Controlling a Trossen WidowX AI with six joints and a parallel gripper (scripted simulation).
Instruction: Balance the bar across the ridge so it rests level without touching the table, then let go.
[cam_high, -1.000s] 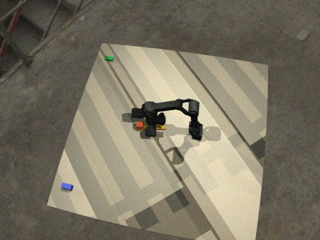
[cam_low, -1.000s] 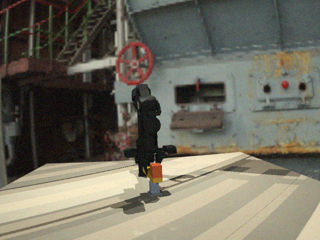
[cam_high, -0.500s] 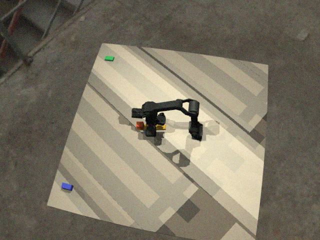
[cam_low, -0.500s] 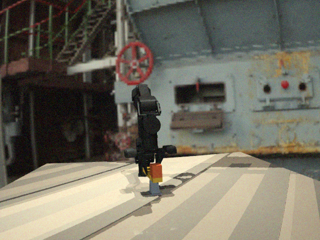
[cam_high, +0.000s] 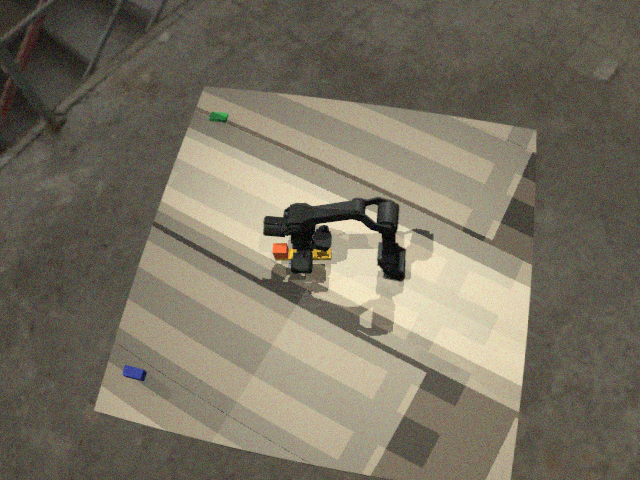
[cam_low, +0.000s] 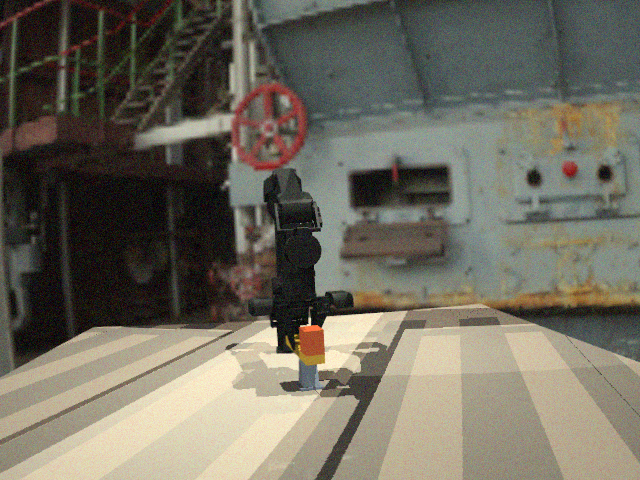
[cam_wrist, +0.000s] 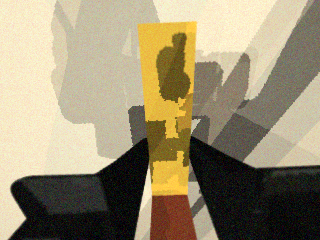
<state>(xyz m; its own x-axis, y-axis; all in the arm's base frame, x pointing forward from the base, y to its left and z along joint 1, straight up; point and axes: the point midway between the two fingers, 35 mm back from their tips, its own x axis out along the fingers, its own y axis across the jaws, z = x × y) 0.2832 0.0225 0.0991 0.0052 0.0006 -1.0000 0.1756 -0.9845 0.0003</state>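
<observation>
My gripper tip is 30 mm short of the small grey-blue ridge, 10 mm to the right of it and 10 mm above it. Also, from my gripper tip: green block: 460 mm ahead, 520 mm to the right, 60 mm below; blue block: 460 mm ahead, 480 mm to the left, 50 mm below.
</observation>
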